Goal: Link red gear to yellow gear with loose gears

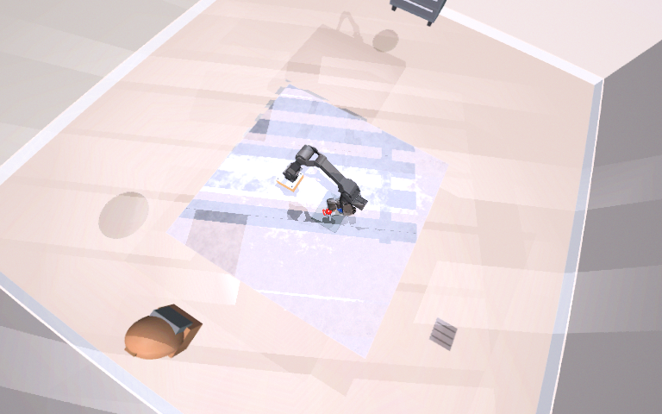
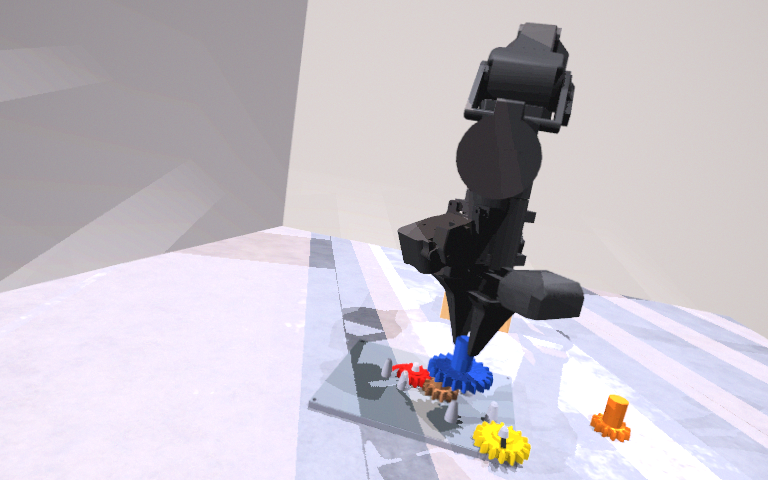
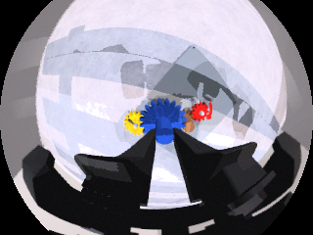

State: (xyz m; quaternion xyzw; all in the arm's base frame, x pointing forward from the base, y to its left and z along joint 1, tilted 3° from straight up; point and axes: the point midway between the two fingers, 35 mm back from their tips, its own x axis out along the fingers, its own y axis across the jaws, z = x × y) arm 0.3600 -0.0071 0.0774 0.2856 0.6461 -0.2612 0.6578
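My gripper tip is now 5 cm past the brown gear, 2 cm to the left of it and 6 cm above it. Round my gripper tip: red gear (6 cm behind, 5 cm to the right, 7 cm below); blue gear (1 cm below); orange gear (8 cm behind, 17 cm to the left, 7 cm below).
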